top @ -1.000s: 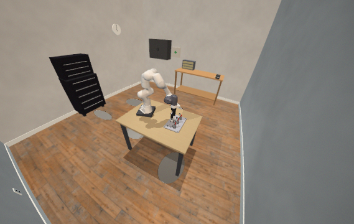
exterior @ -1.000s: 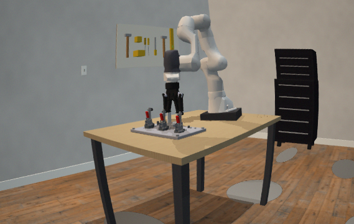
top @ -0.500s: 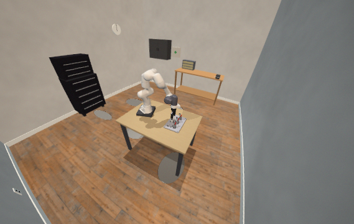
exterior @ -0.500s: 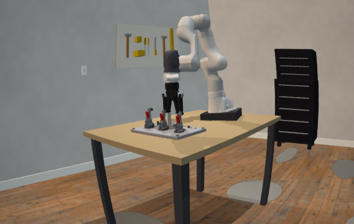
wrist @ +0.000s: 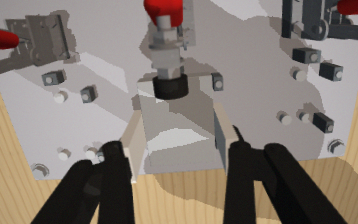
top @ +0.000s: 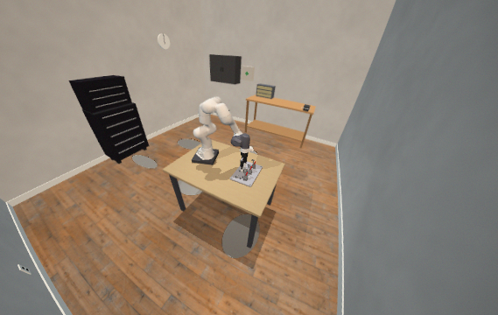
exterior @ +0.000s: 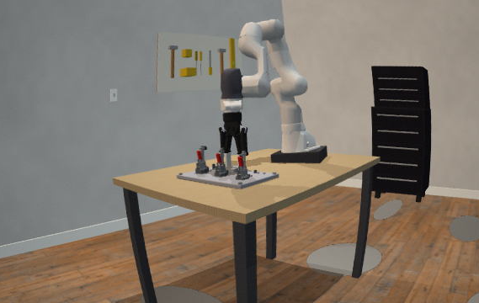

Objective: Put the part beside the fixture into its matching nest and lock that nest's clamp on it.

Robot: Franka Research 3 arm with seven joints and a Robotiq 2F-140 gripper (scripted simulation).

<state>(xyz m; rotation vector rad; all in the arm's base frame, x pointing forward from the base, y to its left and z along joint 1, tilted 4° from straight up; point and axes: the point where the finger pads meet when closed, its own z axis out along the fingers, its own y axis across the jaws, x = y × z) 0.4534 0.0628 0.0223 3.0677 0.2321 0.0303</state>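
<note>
The grey part is 30 mm below my hand. Round my hand: grey fixture plate (50 mm ahead, 10 mm to the left, 50 mm below); then clamp (90 mm ahead, 100 mm to the right, 10 mm above).
</note>
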